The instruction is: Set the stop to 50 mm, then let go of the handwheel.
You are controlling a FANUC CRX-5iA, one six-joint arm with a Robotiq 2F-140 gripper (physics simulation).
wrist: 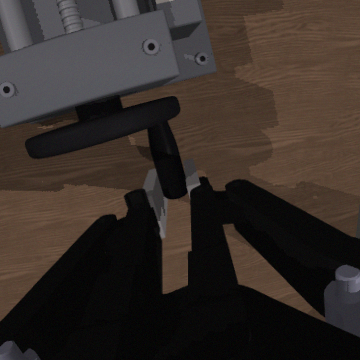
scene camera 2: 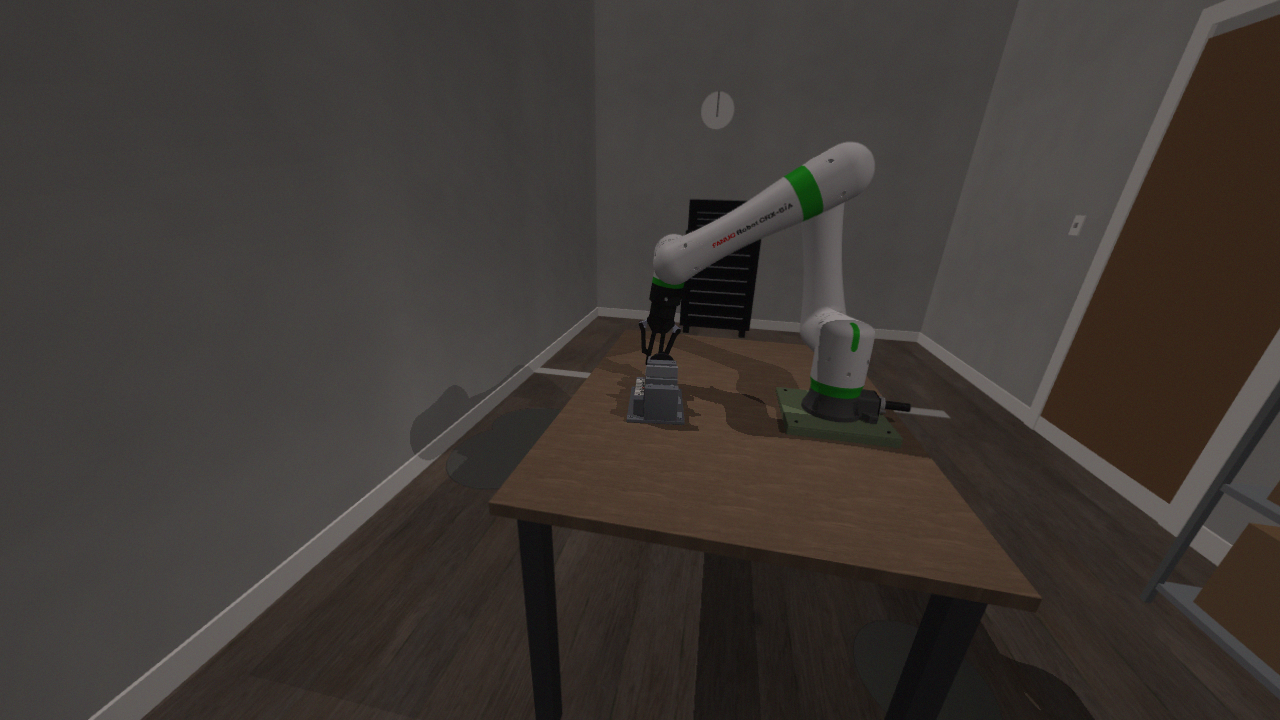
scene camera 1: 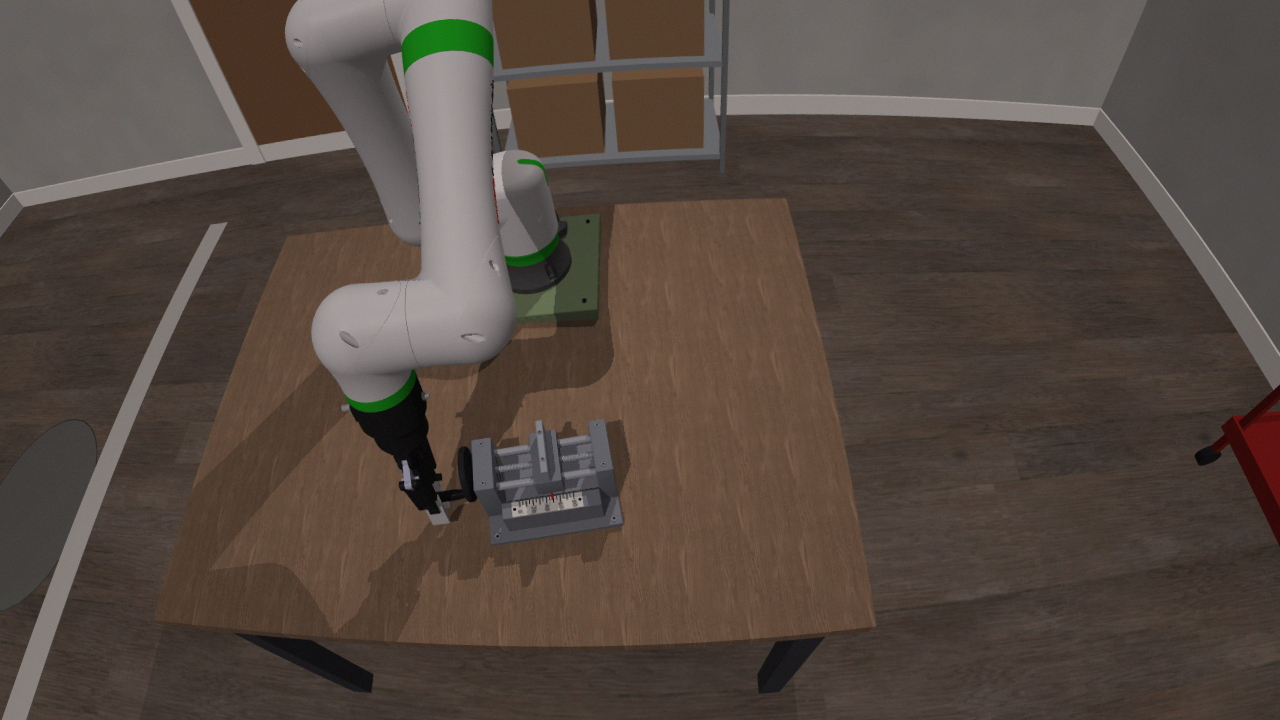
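Pixels of known places: gripper, fingertip midpoint: [wrist: 174, 179] [scene camera 1: 441, 514]; arm's base at its link origin: [scene camera 2: 830, 410] [scene camera 1: 533, 265].
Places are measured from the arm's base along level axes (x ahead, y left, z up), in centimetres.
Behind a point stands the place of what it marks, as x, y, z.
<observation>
The grey stop fixture [scene camera 1: 483, 470] @(48.3, 0.7, 8.0) [scene camera 2: 661, 400] @(43.1, 18.4, 4.8) [wrist: 90, 70] @(47.7, 0.1, 8.0) stands on the table. Its sliding stop [scene camera 1: 542, 461] @(47.7, 9.7, 10.3) sits on the rods between the end plates. The scale [scene camera 1: 547, 506] @(51.4, 9.7, 3.6) is on its front, with a red pointer [scene camera 1: 552, 497] @(50.0, 10.3, 3.7) right of the scale's middle; the numbers are too small to read. The black handwheel [scene camera 1: 465, 474] @(49.5, -1.5, 8.9) [scene camera 2: 662, 357] @(47.5, -2.0, 8.4) [wrist: 105, 125] @(48.2, -2.2, 9.6) is at the left end in scene camera 1. Its crank handle [scene camera 1: 453, 495] @(51.3, -4.0, 5.5) [wrist: 164, 145] @(50.9, -3.8, 5.6) points away from the fixture. My gripper [scene camera 1: 436, 506] @(52.1, -7.5, 0.0) [wrist: 174, 179] @(52.1, -7.5, 0.0) is shut on this handle, with one pad on either side near its free end.
The robot's green base plate [scene camera 1: 586, 268] @(1.5, 10.5, 0.5) [scene camera 2: 841, 433] @(-0.6, 12.7, 0.2) is bolted at the back of the wooden table [scene camera 1: 716, 358] @(20.6, 34.4, -2.0) [scene camera 2: 733, 492] @(23.3, 40.1, -2.0). A shelf rack [scene camera 1: 723, 107] with boxes stands behind it. A red cart [scene camera 1: 1257, 447] is on the floor at the far right of scene camera 1.
</observation>
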